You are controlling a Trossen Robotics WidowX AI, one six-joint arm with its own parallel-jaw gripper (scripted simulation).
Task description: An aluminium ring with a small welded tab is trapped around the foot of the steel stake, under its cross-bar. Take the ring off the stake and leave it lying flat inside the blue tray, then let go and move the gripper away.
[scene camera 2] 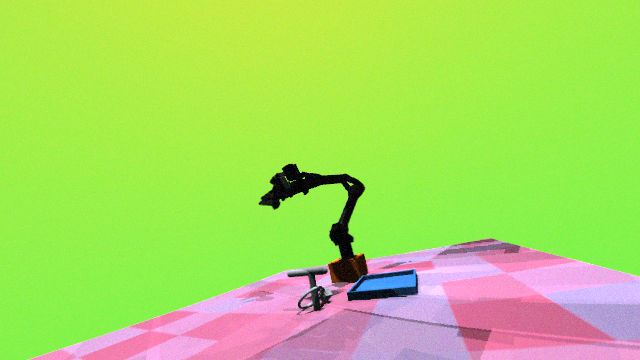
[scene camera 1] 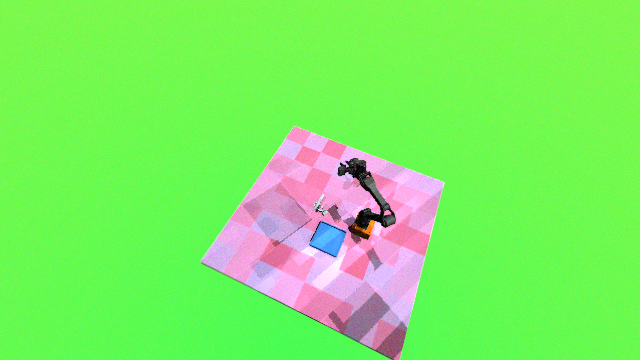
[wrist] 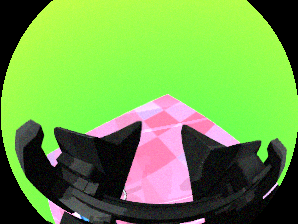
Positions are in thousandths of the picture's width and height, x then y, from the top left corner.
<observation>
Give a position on a blue tray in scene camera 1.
At 513,662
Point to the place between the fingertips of my gripper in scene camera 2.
At 405,560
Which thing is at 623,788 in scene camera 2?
A blue tray.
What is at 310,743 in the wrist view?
My gripper.
</observation>
